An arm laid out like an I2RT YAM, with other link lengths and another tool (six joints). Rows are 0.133 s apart.
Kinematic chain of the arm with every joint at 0, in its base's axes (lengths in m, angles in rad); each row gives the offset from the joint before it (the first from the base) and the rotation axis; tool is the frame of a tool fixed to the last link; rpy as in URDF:
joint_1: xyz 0 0 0.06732 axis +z
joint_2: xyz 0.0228 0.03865 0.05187 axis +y
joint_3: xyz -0.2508 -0.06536 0 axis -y
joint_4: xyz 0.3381 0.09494 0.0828 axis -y
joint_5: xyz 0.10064 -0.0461 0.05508 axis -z
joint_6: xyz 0.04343 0 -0.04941 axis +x
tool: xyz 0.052 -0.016 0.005 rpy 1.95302 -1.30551 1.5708
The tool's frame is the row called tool.
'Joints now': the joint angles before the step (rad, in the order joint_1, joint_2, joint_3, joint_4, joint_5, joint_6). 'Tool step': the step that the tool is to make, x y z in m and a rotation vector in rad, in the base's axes. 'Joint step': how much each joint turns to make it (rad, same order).
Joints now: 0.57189 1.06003 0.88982 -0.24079 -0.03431 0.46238
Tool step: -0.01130 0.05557 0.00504 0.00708 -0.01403 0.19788
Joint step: 0.09775 0.09813 0.07380 0.03652 -0.09110 -0.04177
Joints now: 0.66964 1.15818 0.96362 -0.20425 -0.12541 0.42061
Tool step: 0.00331 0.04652 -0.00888 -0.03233 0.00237 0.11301
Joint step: 0.06382 0.14898 0.10118 0.01922 -0.03577 -0.04138
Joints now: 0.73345 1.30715 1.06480 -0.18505 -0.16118 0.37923
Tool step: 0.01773 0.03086 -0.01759 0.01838 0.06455 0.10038
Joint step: -0.00020 0.15285 0.09906 0.01990 -0.11525 0.00830
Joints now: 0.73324 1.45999 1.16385 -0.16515 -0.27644 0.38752
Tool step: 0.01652 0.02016 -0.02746 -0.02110 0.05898 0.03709
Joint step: -0.00065 0.13145 0.07624 -0.00176 -0.04449 0.00338
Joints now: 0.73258 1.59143 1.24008 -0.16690 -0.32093 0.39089
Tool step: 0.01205 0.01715 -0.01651 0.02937 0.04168 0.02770
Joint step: -0.00002 0.09372 0.05096 0.04200 -0.04872 0.03128
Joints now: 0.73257 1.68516 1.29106 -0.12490 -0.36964 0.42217
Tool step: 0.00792 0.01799 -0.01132 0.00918 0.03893 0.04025
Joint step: 0.00635 0.08770 0.07284 -0.00313 -0.04587 0.01231
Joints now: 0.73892 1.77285 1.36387 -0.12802 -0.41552 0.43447
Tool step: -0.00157 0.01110 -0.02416 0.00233 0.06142 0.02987
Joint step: 0.00917 0.05782 0.01181 0.01446 -0.04035 0.02864
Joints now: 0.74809 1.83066 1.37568 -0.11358 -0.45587 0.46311
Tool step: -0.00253 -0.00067 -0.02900 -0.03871 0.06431 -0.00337
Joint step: 0.00124 0.03694 -0.00944 -0.01952 -0.00493 0.01708
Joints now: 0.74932 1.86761 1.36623 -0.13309 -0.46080 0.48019
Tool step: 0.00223 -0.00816 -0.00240 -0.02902 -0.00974 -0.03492
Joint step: -0.00647 -0.01352 -0.01492 -0.01367 0.03950 -0.00589
